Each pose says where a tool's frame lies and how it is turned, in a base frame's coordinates. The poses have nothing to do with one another.
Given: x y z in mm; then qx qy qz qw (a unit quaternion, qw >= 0).
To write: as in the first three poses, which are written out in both.
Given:
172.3 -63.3 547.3 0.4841 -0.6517 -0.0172 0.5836
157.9 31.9 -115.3 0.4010 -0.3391 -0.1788 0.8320
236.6 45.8 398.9 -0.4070 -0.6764 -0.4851 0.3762
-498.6 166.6 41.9 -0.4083 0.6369 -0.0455 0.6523
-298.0 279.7 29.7 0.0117 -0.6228 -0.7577 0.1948
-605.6 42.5 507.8 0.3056 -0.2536 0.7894 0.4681
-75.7 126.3 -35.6 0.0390 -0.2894 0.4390 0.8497
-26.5 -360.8 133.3 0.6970 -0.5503 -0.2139 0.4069
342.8 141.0 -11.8 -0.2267 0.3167 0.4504 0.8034
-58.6 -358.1 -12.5 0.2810 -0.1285 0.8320 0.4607
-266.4 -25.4 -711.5 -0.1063 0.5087 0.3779 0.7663
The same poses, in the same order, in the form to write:
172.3 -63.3 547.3 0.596 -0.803 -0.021 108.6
157.9 31.9 -115.3 0.723 -0.611 -0.322 67.4
236.6 45.8 398.9 -0.439 -0.730 -0.524 135.8
-498.6 166.6 41.9 -0.539 0.840 -0.060 98.6
-298.0 279.7 29.7 0.012 -0.635 -0.772 157.5
-605.6 42.5 507.8 0.346 -0.287 0.893 124.2
-75.7 126.3 -35.6 0.074 -0.549 0.833 63.6
-26.5 -360.8 133.3 0.763 -0.602 -0.234 132.0
342.8 141.0 -11.8 -0.381 0.532 0.756 73.1
-58.6 -358.1 -12.5 0.317 -0.145 0.937 125.1
-266.4 -25.4 -711.5 -0.165 0.792 0.588 80.0

